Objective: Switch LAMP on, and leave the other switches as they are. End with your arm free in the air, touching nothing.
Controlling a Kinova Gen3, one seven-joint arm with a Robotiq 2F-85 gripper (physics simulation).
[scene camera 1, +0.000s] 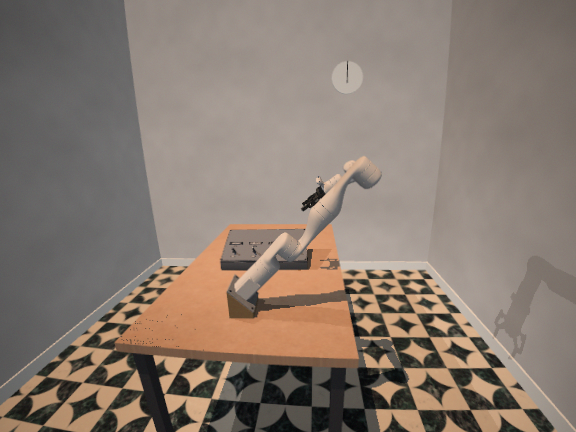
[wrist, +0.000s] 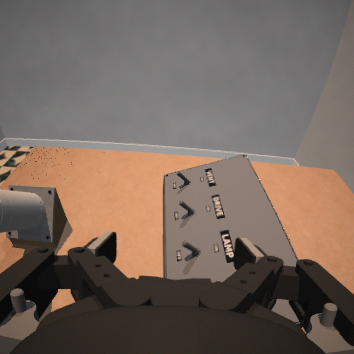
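Note:
A grey switch panel lies on the table. The LAMP switch is nearest in the wrist view, its lever leaning toward the OFF label; in the scene view the arm hides it. The DRIVE switch and the VENT switch also lean toward their OFF sides. The LAMP label shows beside its switch. My gripper is open and empty, in the air well above the panel, touching nothing.
The wooden table bears the panel and my arm's angled base. The arm reaches up over the panel's right part in the scene view. Walls stand beyond the table, with a round clock on one.

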